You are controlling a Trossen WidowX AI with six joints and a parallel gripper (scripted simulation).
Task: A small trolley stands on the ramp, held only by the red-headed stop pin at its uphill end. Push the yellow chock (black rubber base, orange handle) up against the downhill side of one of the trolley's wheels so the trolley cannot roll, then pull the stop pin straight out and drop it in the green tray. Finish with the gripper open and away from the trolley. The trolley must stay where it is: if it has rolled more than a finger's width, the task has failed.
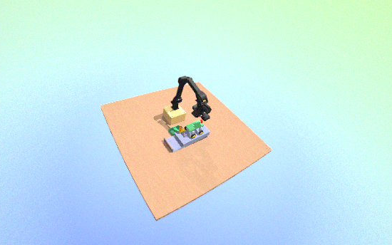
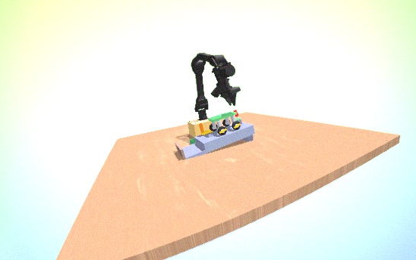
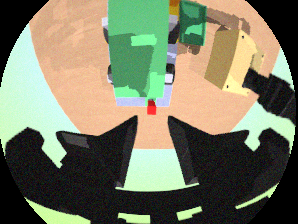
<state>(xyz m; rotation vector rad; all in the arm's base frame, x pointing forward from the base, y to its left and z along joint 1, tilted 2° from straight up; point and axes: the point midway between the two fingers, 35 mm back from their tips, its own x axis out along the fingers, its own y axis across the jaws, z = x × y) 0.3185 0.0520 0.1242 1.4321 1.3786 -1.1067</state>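
Right now the red-headed stop pin is 20 mm to the left of my gripper tip and 60 mm below it. Also, from my gripper tip: yellow chock 40 mm behind, 160 mm to the right, 110 mm below; grey ramp 20 mm ahead, 80 mm to the right, 150 mm below; trolley 20 mm ahead, 70 mm to the right, 80 mm below.
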